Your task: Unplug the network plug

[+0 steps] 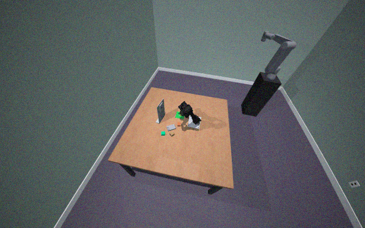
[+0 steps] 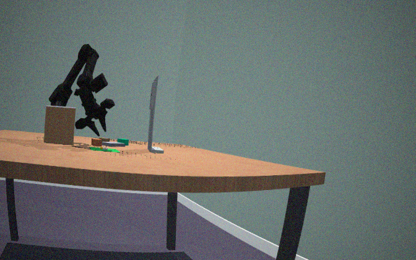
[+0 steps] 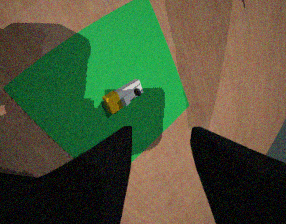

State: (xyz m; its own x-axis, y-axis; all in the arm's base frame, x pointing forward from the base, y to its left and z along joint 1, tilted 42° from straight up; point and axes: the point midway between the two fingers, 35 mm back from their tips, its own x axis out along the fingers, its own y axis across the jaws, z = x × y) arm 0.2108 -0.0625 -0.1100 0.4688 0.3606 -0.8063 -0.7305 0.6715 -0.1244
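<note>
Now: gripper tip 5 cm above the yellow network plug and 1 cm short of it. Also, from my gripper tip: green marked square (6 cm below, 1 cm ahead); flat grey block (24 cm to the left, 7 cm ahead, 5 cm below); upright grey panel (24 cm ahead, 13 cm to the left, 8 cm above).
</note>
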